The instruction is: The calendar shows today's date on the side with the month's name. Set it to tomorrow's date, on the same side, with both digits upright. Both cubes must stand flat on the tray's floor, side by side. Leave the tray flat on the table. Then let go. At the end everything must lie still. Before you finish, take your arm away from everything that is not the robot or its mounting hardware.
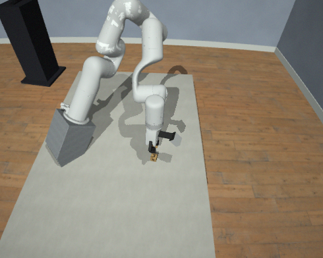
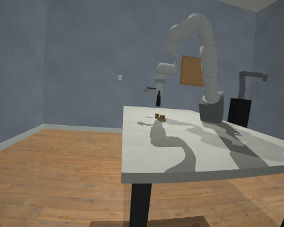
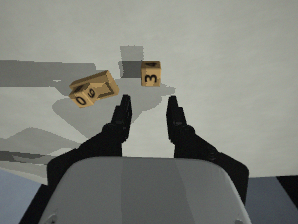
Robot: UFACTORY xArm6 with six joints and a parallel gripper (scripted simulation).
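Right now the wooden digit cube is 9 cm below my hand. From my hand the other things lie so: wooden calendar tray: 10 cm to the left, 10 cm below, 2 cm behind.
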